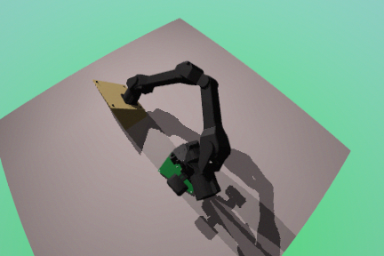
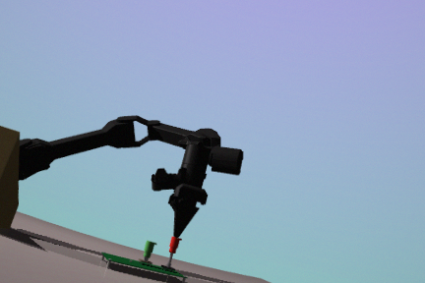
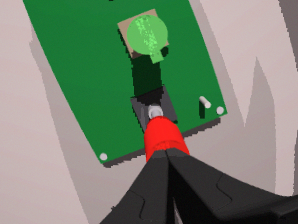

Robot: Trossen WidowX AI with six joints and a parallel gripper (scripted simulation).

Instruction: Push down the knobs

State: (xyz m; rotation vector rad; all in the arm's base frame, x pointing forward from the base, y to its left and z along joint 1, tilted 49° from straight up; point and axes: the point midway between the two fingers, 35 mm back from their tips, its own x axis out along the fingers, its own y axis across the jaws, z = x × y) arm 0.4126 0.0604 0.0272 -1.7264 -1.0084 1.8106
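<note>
The red knob is 10 mm below my gripper tip. The rest, counted from my gripper tip: green knob 50 mm behind, 10 mm to the right, 40 mm below.
</note>
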